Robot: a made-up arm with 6 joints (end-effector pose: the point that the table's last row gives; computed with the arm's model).
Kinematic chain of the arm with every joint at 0, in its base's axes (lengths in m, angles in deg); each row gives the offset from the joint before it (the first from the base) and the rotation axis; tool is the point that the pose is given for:
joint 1: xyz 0 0 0.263 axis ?
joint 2: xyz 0 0 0 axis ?
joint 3: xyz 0 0 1.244 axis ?
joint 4: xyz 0 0 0 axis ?
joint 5: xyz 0.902 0 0 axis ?
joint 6: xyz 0 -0.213 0 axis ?
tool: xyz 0 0 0
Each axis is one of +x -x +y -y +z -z.
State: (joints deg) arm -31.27 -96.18 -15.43 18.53 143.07 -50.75
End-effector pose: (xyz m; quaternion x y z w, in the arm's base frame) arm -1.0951 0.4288 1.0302 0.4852 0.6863 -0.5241 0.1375
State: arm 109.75 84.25 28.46 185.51 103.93 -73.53
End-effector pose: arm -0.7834 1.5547 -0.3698 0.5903 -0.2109 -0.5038 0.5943
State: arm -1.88 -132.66 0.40 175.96 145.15 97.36
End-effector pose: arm -1.5338 0.2629 0.0688 0.6376 0.0838 -0.0647 0.7630
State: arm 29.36 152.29 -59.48 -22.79 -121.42 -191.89
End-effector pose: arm -0.0301 -0.2422 -0.2933 -0.8902 -0.4016 -0.2147 0.0151
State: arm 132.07 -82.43 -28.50 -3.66 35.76 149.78
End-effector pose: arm 0.6209 -0.3706 1.1480 -0.1022 -0.6943 -0.0792 0.7080
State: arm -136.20 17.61 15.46 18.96 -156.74 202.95
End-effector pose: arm -1.0635 -0.7408 1.4840 -0.0962 0.1444 0.4326 0.8847
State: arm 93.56 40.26 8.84 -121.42 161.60 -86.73
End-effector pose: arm -0.2027 1.4692 0.5870 0.7163 -0.5776 -0.0641 0.3861
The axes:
joint 1: +z
joint 2: +y
joint 3: -y
joint 4: -x
joint 5: -y
joint 6: -x

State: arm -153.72 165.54 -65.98 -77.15 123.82 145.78
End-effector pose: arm 0.0580 0.0815 -0.1063 0.0626 0.6555 0.5832 0.4758
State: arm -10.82 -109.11 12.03 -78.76 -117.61 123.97
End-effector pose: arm -1.4449 0.2339 0.7358 -0.8716 -0.4190 0.2293 0.1102
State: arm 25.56 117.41 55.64 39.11 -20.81 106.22
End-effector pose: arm 1.5593 0.5625 -1.0408 -0.7977 0.1058 0.5921 0.0444
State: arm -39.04 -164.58 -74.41 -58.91 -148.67 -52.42
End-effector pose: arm -0.1866 0.0097 -0.0337 0.3028 0.4984 -0.0783 0.8086
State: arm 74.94 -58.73 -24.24 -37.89 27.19 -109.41
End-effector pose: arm 0.0985 -0.2810 1.3117 -0.8348 -0.3081 -0.4481 0.0855
